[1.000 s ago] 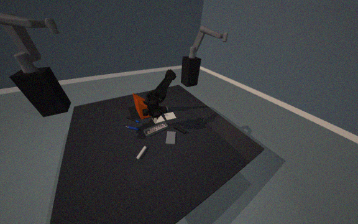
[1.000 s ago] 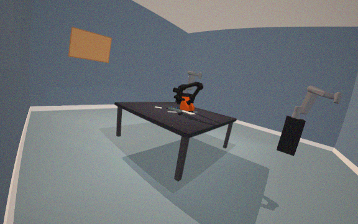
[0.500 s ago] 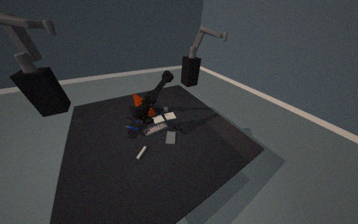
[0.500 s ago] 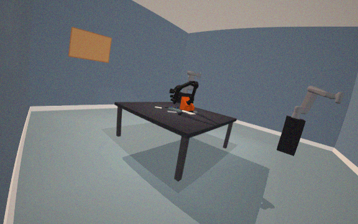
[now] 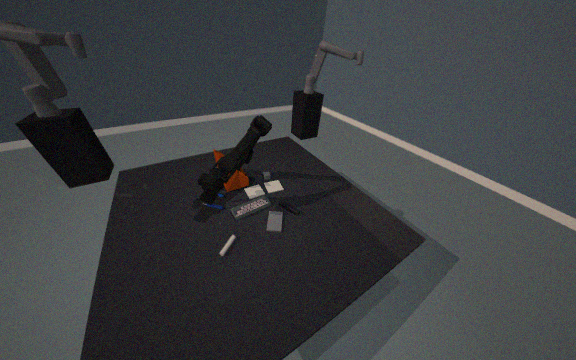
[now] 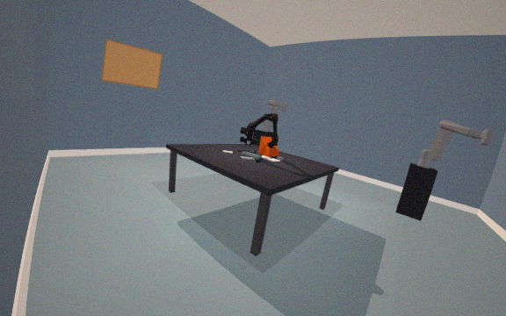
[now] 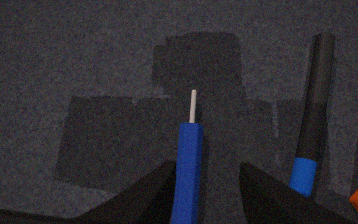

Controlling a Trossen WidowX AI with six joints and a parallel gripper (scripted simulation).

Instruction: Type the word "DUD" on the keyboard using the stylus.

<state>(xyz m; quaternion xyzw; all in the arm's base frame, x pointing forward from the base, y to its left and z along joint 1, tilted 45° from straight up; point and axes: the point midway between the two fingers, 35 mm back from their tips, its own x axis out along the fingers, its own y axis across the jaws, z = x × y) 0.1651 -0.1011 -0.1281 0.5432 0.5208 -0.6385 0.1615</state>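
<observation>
Right now my gripper tip is 1 cm past the blue stylus, 2 cm to the left of it and 6 cm above it. From my gripper tip the other things lie so: white stylus tip (3 cm behind, 4 cm to the right, 6 cm below); d key (11 cm ahead, 23 cm to the left, 5 cm below); u key (13 cm ahead, 18 cm to the left, 5 cm below).
</observation>
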